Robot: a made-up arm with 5 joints.
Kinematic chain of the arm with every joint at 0, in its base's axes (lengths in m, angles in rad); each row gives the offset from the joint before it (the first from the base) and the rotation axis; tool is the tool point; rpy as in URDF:
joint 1: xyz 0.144 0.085 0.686 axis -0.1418 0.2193 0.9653
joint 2: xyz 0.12 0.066 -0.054 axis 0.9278 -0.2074 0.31
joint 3: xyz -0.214 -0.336 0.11 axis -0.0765 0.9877 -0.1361
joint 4: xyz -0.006 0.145 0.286 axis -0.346 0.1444 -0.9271
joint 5: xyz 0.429 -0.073 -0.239 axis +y
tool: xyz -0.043 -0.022 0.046 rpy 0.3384 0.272 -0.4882
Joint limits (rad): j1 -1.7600..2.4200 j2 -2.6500..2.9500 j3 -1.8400..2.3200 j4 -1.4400..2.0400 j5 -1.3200..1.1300
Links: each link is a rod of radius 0.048 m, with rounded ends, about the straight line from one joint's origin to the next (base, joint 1, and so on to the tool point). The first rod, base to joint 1, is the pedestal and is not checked.
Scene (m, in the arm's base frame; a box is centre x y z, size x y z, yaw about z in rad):
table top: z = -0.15
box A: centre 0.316 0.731 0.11 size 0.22 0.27 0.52 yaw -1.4
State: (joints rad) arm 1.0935 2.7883 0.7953 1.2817 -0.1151
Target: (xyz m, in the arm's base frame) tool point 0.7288 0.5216 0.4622
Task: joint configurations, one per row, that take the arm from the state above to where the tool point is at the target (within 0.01 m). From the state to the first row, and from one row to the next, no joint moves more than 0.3 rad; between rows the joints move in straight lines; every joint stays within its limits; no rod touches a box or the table.
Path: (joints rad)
1: 1.1158 2.8188 0.8026 1.0436 -0.1910
2: 1.1381 2.8492 0.8100 0.8056 -0.2669
3: 1.1604 2.8797 0.8173 0.5675 -0.3429
4: 0.9284 2.8973 0.9193 0.5798 -0.2147
5: 0.6963 2.9148 1.0212 0.5920 -0.0865
6: 0.4643 2.9324 1.1232 0.6043 0.0416
7: 0.2322 2.9500 1.2251 0.6165 0.1698
8: -0.0195 2.9270 1.0085 0.8026 0.0791
9: -0.2712 2.9040 0.7918 0.9887 -0.0116

